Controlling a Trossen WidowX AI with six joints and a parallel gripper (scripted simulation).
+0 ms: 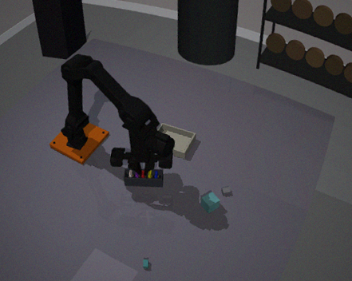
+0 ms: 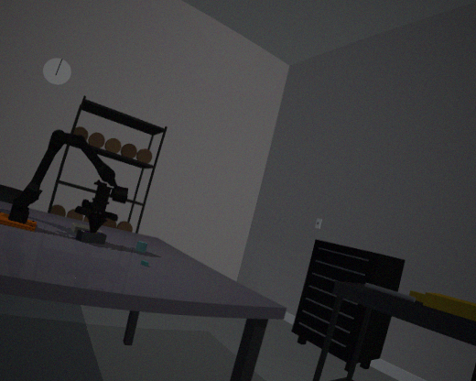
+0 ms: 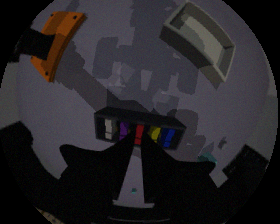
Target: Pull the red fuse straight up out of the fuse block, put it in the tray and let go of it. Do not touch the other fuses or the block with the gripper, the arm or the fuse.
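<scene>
The beige tray is 190 mm to the left of my gripper tip, 30 mm below it and 30 mm ahead of it. From my gripper tip the other things lie so: red fuse (10 mm below); small grey cube (270 mm ahead, 40 mm to the left, 30 mm below); teal cube (230 mm ahead, 20 mm to the right, 10 mm below).
</scene>
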